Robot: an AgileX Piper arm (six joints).
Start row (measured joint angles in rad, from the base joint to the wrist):
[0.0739, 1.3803, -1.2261, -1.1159, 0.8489, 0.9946]
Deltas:
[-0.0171, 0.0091, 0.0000, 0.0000, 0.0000, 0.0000]
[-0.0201, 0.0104, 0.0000, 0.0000, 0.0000, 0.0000]
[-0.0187, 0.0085, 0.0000, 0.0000, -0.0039, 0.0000]
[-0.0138, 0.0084, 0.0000, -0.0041, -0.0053, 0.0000]
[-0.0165, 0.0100, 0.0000, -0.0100, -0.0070, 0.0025]
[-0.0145, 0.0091, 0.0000, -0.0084, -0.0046, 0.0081]
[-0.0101, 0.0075, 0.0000, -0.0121, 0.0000, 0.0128]
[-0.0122, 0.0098, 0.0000, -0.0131, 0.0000, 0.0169]
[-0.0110, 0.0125, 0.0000, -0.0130, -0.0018, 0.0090]
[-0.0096, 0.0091, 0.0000, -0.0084, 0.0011, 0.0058]
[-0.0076, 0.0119, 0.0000, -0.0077, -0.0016, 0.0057]
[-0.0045, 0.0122, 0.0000, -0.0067, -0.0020, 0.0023]
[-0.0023, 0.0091, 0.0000, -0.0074, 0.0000, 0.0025]
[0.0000, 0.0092, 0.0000, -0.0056, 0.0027, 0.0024]
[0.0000, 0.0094, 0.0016, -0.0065, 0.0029, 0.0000]
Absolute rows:
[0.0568, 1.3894, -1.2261, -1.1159, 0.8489, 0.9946]
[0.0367, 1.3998, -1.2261, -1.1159, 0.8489, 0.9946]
[0.0180, 1.4083, -1.2261, -1.1159, 0.8450, 0.9946]
[0.0042, 1.4167, -1.2261, -1.1200, 0.8397, 0.9946]
[-0.0123, 1.4267, -1.2261, -1.1300, 0.8327, 0.9971]
[-0.0268, 1.4358, -1.2261, -1.1384, 0.8281, 1.0052]
[-0.0369, 1.4433, -1.2261, -1.1505, 0.8281, 1.0180]
[-0.0491, 1.4531, -1.2261, -1.1636, 0.8281, 1.0349]
[-0.0601, 1.4656, -1.2261, -1.1766, 0.8263, 1.0439]
[-0.0697, 1.4747, -1.2261, -1.1850, 0.8274, 1.0497]
[-0.0773, 1.4866, -1.2261, -1.1927, 0.8258, 1.0554]
[-0.0818, 1.4988, -1.2261, -1.1994, 0.8238, 1.0577]
[-0.0841, 1.5079, -1.2261, -1.2068, 0.8238, 1.0602]
[-0.0841, 1.5171, -1.2261, -1.2124, 0.8265, 1.0626]
[-0.0841, 1.5265, -1.2245, -1.2189, 0.8294, 1.0626]

